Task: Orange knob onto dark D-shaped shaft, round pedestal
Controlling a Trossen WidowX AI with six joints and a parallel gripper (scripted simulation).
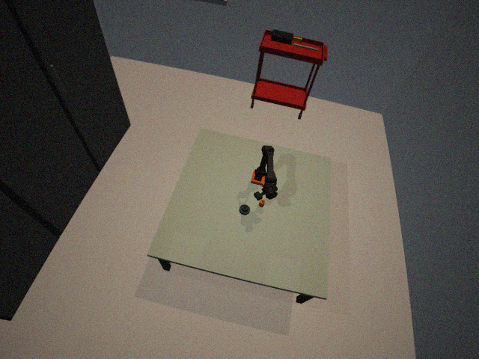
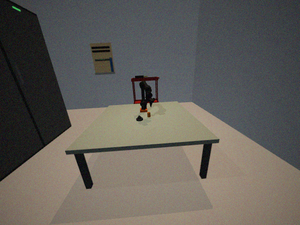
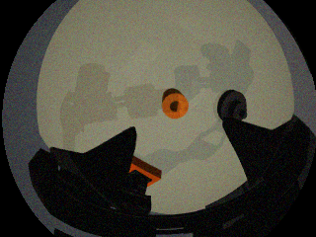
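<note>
Now: gripper tip 9 cm above the orange knob. Round my gripper tip: round pedestal: 10 cm ahead, 12 cm to the right, 9 cm below.
</note>
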